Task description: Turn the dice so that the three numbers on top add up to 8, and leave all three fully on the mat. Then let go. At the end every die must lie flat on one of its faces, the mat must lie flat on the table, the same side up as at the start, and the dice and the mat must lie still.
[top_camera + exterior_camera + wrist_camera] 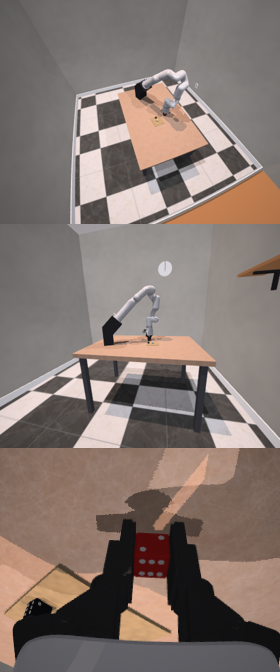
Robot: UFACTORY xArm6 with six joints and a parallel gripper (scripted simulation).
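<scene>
My gripper is now 120 mm to the left of the white die, 90 mm short of it and 10 mm above it. The rest, counted from my hand: tan mat: 120 mm to the right, 90 mm ahead, 20 mm below; then red die: 10 mm below, 10 mm ahead.
</scene>
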